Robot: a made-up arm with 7 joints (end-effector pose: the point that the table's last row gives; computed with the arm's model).
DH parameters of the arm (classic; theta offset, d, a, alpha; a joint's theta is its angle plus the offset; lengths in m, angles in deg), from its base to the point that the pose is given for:
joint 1: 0 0.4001 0 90
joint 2: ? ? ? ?
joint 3: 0 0.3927 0.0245 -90
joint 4: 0 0.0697 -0.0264 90
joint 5: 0 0.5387 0 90
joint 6: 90 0.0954 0.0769 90
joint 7: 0 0.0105 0 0
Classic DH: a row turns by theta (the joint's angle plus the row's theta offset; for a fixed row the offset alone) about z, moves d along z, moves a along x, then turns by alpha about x.
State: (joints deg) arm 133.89 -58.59 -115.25 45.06 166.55 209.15 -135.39
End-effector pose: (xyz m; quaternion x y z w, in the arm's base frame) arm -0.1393 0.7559 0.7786 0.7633 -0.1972 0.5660 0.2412
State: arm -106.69 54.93 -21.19 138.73 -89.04 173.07 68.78
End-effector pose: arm -0.1575 -0.1013 0.8199 0.5800 -0.0672 0.7041 0.4041
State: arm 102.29 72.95 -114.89 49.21 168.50 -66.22 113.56
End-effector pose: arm 0.6412 -0.6638 0.6355 -0.3407 -0.4489 0.3145 0.7639
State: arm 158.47 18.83 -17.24 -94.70 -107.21 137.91 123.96
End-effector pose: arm 0.3328 -0.3799 0.5143 0.4761 0.5173 -0.4628 0.5400
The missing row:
joint 2: 0 0.0511 0 -90
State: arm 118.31 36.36 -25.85 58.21 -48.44 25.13 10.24
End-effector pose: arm 0.2700 0.0082 1.3191 -0.6533 -0.3090 -0.6099 0.3250
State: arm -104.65 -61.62 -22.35 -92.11 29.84 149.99 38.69
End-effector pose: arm 0.0569 -0.1255 0.9487 -0.0912 0.6405 0.7511 0.1315
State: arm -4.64 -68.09 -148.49 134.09 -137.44 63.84 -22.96
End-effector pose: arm -0.1335 -0.4453 0.6922 0.3902 0.0642 -0.9179 0.0331
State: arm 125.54 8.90 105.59 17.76 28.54 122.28 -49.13
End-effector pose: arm -0.0025 -0.1597 1.2789 -0.0891 0.0265 0.2465 0.9647
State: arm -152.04 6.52 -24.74 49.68 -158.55 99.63 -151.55
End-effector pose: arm -0.3771 -0.1258 1.1810 -0.1686 -0.4102 0.4213 0.7911
